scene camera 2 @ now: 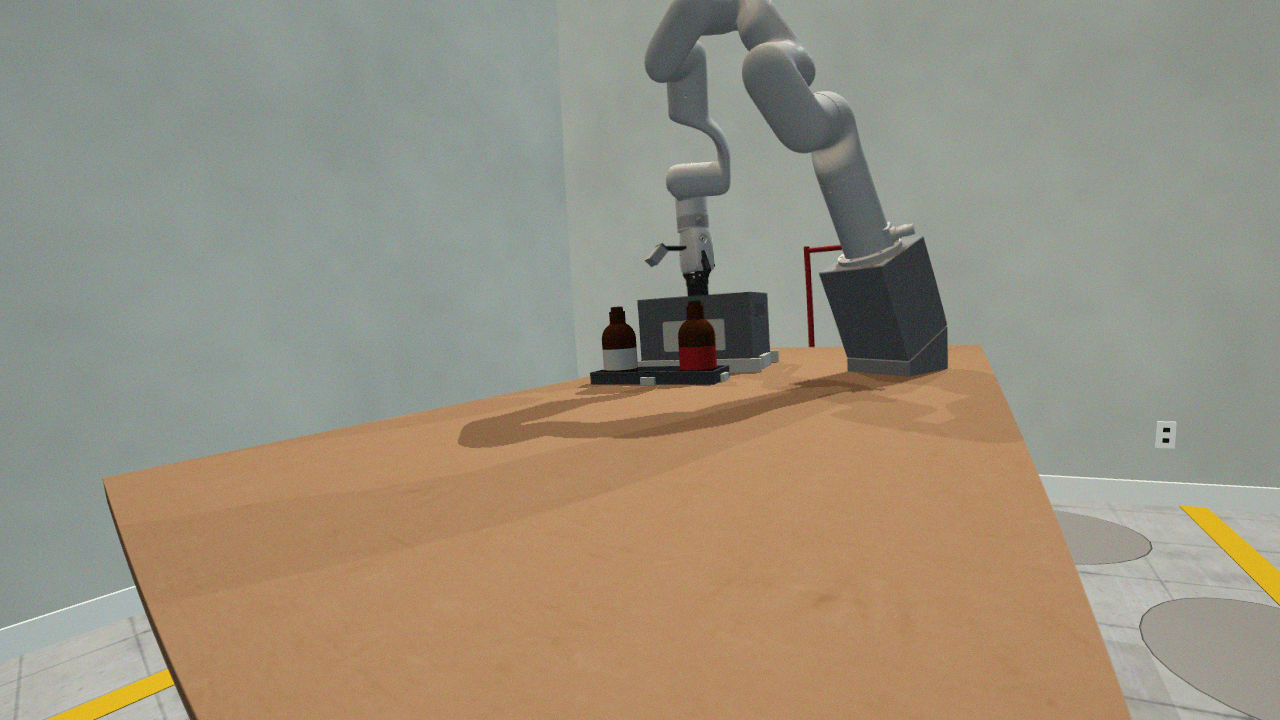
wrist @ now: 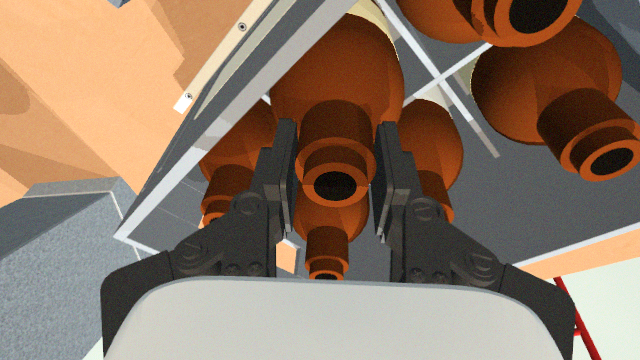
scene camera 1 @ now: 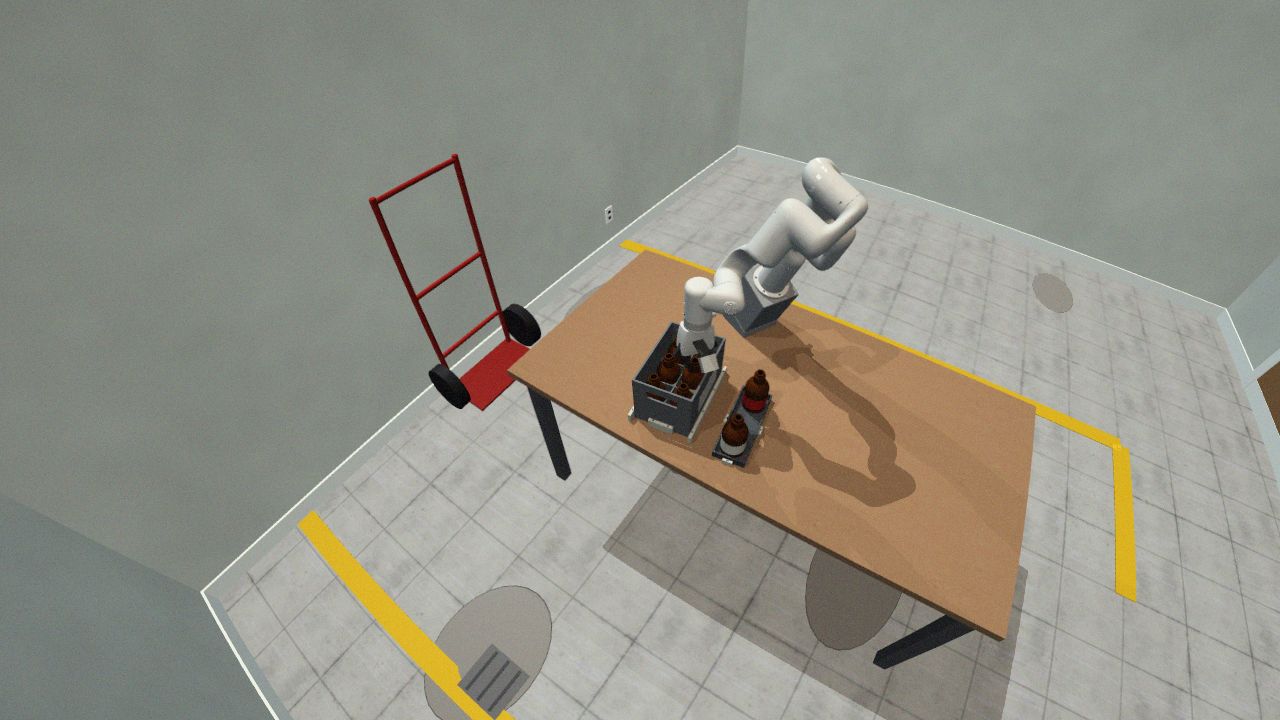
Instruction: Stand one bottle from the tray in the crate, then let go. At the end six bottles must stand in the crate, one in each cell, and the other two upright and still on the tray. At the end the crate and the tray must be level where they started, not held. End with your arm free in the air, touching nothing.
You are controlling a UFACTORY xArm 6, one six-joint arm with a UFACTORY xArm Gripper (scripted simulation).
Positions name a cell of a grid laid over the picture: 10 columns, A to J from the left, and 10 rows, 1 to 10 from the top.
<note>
I see my gripper (scene camera 2: F5) and a grey crate (scene camera 1: F6).
The grey crate shows as well in the wrist view (wrist: I6). My gripper is seen too in the wrist view (wrist: F5) and in scene camera 1 (scene camera 1: F6).
</note>
